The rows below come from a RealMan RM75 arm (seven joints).
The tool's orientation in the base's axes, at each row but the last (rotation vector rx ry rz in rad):
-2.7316 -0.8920 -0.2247
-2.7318 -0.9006 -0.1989
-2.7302 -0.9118 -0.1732
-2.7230 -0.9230 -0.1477
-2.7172 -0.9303 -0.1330
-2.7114 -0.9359 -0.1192
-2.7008 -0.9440 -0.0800
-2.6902 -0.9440 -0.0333
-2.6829 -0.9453 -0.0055
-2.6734 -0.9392 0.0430
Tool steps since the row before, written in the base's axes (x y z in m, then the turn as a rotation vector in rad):
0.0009 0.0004 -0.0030 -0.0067 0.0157 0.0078
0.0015 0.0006 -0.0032 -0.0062 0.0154 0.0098
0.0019 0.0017 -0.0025 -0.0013 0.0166 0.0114
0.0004 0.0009 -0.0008 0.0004 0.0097 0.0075
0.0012 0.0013 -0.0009 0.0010 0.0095 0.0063
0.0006 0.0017 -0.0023 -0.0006 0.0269 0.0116
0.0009 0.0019 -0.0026 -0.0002 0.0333 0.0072
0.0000 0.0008 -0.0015 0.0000 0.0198 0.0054
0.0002 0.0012 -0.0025 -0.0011 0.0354 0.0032
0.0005 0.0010 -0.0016 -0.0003 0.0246 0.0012
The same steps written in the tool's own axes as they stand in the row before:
0.0003 0.0008 0.0030 0.0051 -0.0177 -0.0033
0.0009 0.0011 0.0033 0.0058 -0.0176 -0.0053
0.0020 0.0003 0.0029 0.0107 -0.0159 -0.0064
0.0007 -0.0003 0.0010 0.0073 -0.0088 -0.0045
0.0016 -0.0001 0.0012 0.0075 -0.0080 -0.0034
0.0011 -0.0004 0.0027 0.0174 -0.0233 -0.0036
0.0015 -0.0002 0.0030 0.0209 -0.0268 0.0024
0.0003 -0.0002 0.0017 0.0127 -0.0161 0.0003
0.0006 -0.0001 0.0027 0.0211 -0.0278 0.0069
0.0009 0.0000 0.0017 0.0150 -0.0187 0.0057

